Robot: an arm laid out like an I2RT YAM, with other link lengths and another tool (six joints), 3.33 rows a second.
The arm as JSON. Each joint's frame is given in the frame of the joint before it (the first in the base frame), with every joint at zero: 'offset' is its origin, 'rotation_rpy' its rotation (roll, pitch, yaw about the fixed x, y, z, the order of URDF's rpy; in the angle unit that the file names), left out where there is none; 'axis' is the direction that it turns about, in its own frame. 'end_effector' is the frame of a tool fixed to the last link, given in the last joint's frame.
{
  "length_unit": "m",
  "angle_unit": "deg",
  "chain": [
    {
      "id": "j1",
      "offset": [
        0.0,
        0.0,
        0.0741
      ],
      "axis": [
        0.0,
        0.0,
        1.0
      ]
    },
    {
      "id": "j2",
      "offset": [
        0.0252,
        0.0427,
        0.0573
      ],
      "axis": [
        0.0,
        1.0,
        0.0
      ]
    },
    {
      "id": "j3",
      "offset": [
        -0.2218,
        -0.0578,
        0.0
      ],
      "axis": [
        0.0,
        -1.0,
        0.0
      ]
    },
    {
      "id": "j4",
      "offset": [
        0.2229,
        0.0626,
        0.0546
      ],
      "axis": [
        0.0,
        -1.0,
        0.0
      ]
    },
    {
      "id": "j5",
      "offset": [
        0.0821,
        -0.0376,
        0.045
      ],
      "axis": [
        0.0,
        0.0,
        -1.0
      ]
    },
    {
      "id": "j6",
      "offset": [
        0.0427,
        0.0,
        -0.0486
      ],
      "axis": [
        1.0,
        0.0,
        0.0
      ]
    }
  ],
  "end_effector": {
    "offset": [
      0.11,
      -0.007,
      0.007
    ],
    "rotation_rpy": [
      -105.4,
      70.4,
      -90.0
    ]
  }
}
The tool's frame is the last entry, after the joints.
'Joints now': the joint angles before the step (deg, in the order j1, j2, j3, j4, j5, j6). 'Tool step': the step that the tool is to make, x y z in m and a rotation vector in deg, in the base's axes. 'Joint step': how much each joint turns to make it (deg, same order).
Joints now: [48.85, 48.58, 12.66, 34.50, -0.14, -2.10]
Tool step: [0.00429, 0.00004, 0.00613, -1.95, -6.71, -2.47]
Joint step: [0.81, 3.68, -0.77, 7.52, 3.27, -6.36]
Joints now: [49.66, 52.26, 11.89, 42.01, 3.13, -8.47]
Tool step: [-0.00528, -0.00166, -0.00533, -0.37, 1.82, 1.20]
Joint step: [-0.01, -3.06, -0.72, -3.86, -1.19, 1.17]
